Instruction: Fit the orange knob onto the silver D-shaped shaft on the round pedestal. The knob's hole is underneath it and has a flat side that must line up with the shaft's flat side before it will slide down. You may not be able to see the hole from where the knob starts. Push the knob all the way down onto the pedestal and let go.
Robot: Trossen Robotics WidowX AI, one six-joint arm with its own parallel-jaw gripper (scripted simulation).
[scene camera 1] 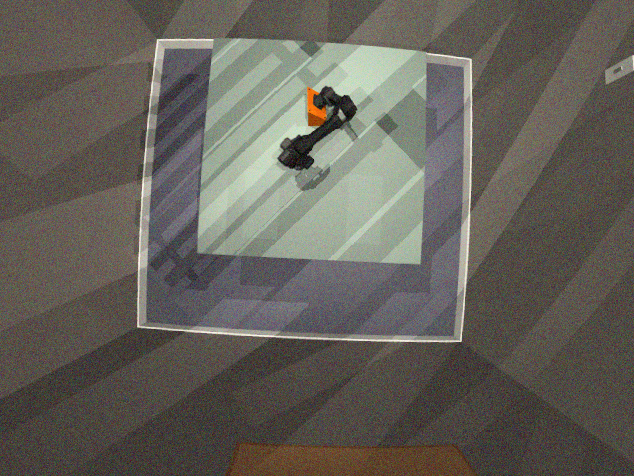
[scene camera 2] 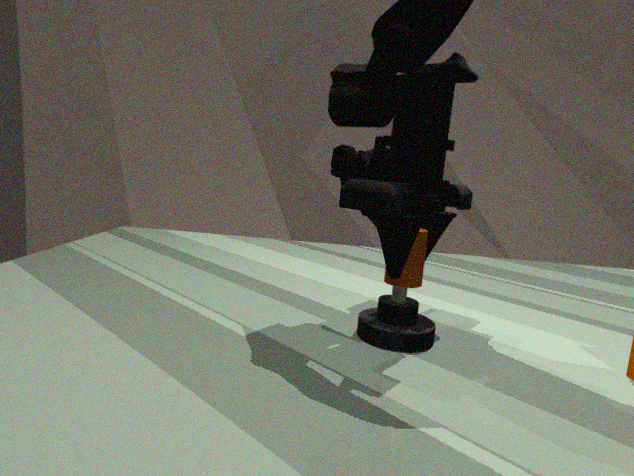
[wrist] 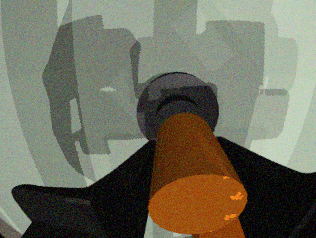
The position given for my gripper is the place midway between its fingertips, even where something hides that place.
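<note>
There's a round pedestal (wrist: 175, 93) here, and an orange knob (scene camera 2: 411, 276) as well. You'd find the knob (wrist: 193, 181) in the wrist view too. It's my gripper (scene camera 2: 403, 275) that carries the knob, and the wrist view also shows my gripper (wrist: 185, 144).
</note>
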